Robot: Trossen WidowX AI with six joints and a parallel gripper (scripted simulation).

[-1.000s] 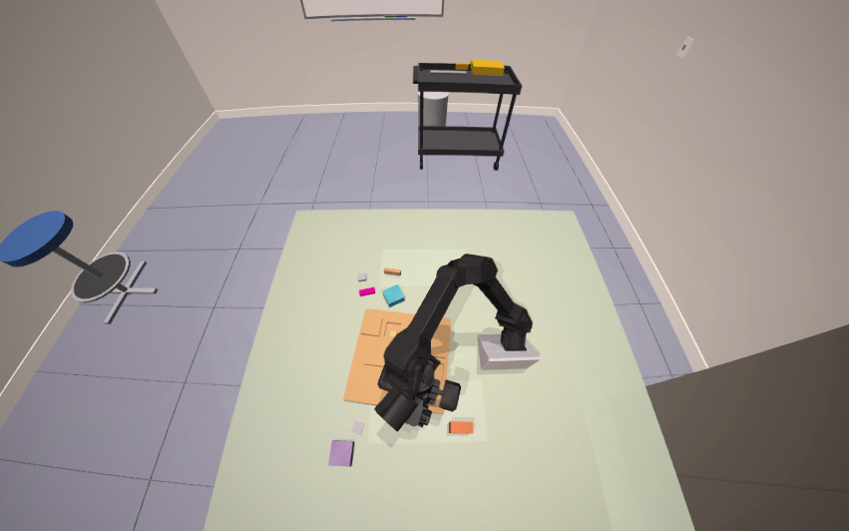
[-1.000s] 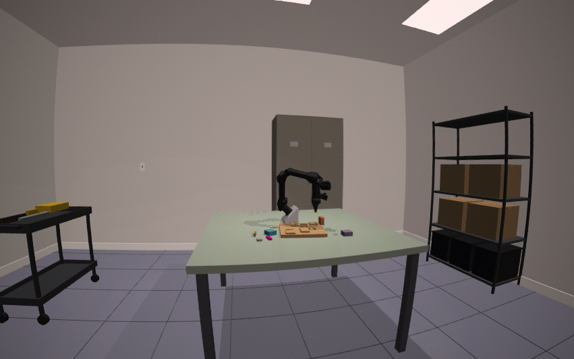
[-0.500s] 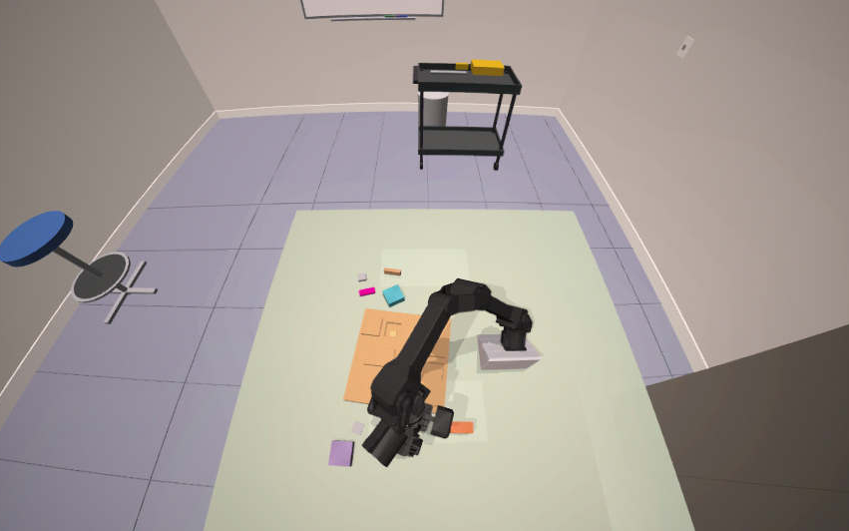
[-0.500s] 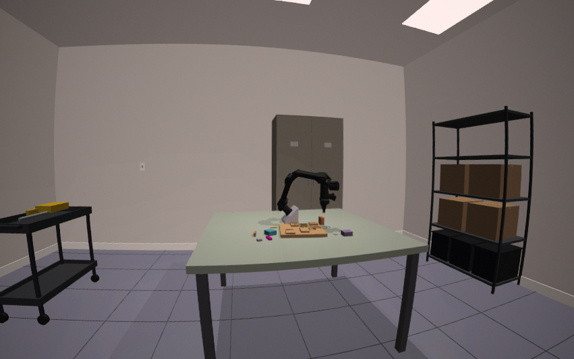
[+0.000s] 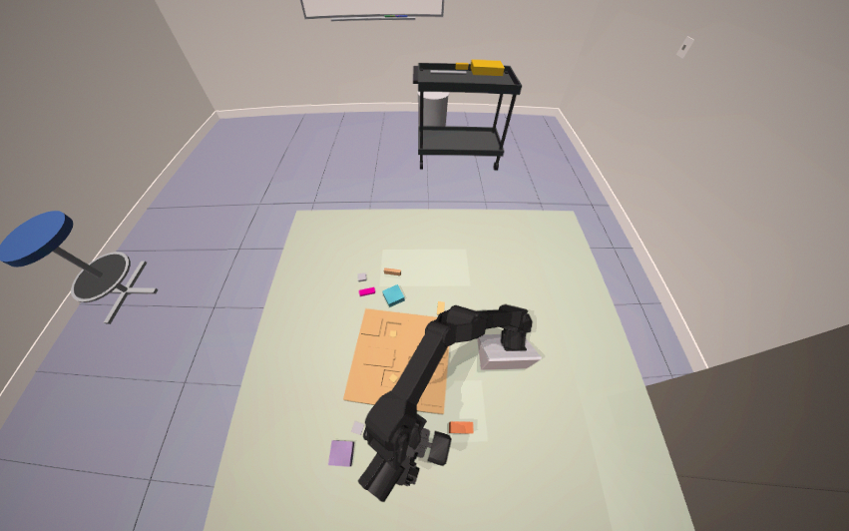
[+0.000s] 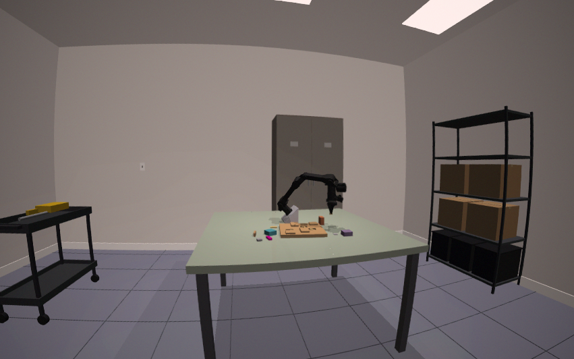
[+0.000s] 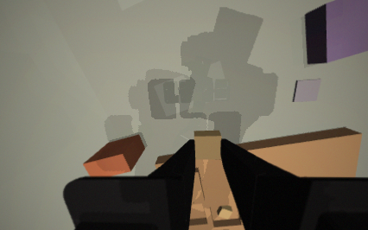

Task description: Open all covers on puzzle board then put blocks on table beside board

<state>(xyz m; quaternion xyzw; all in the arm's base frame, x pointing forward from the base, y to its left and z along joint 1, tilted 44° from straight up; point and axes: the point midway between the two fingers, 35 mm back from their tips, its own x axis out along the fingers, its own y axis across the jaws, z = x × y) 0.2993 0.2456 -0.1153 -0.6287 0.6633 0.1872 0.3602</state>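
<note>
Right now the orange block is 14 cm behind my gripper tip, 3 cm to the right of it and 8 cm below it. From my gripper tip the other things lie so: purple block: 18 cm ahead, 5 cm to the left, 10 cm below; magenta bar: 18 cm ahead, 46 cm to the right, 10 cm below; teal block: 8 cm ahead, 44 cm to the right, 10 cm below.
</note>
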